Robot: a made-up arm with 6 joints. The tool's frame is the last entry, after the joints.
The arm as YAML. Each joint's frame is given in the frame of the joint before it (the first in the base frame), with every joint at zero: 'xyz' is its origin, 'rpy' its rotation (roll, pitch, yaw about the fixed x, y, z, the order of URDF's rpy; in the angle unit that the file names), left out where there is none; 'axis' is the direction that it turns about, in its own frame. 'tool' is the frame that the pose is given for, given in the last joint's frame.
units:
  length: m
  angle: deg
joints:
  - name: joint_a
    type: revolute
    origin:
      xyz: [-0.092, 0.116, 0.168]
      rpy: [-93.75, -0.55, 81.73]
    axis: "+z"
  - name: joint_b
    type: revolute
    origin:
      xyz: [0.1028, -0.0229, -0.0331]
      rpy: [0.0, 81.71, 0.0]
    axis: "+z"
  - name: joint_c
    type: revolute
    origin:
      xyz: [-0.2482, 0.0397, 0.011]
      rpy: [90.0, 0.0, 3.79]
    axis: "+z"
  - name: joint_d
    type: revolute
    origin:
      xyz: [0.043, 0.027, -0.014]
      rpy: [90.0, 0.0, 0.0]
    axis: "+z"
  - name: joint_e
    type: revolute
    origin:
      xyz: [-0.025, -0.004, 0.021]
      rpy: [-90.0, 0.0, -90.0]
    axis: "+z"
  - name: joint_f
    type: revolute
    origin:
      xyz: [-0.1, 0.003, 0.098]
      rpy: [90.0, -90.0, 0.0]
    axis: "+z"
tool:
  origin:
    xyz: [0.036, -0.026, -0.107]
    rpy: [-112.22, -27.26, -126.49]
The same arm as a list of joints. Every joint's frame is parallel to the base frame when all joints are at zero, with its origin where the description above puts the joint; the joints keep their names.
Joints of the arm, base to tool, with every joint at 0 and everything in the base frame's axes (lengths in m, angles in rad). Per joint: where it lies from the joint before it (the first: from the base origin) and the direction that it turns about. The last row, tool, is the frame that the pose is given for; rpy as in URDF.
joint_a: axis -0.987385 0.144198 -0.065399 xyz -0.092 0.116 0.168
joint_b: axis 0 1 0.0001 xyz 0.046 0.097 0.026
joint_c: axis 0 -0.0001 1 xyz -0.245 0.011 -0.056
joint_d: axis 0 -1 -0.0001 xyz 0.043 0.027 -0.014
joint_e: axis 1 0 0 xyz -0.025 -0.021 -0.004
joint_f: axis 0 -1 -0.0001 xyz 0.098 0.003 0.1
tool: xyz 0.036 0.107 -0.026 rpy -2.975 0.7962 -2.4276

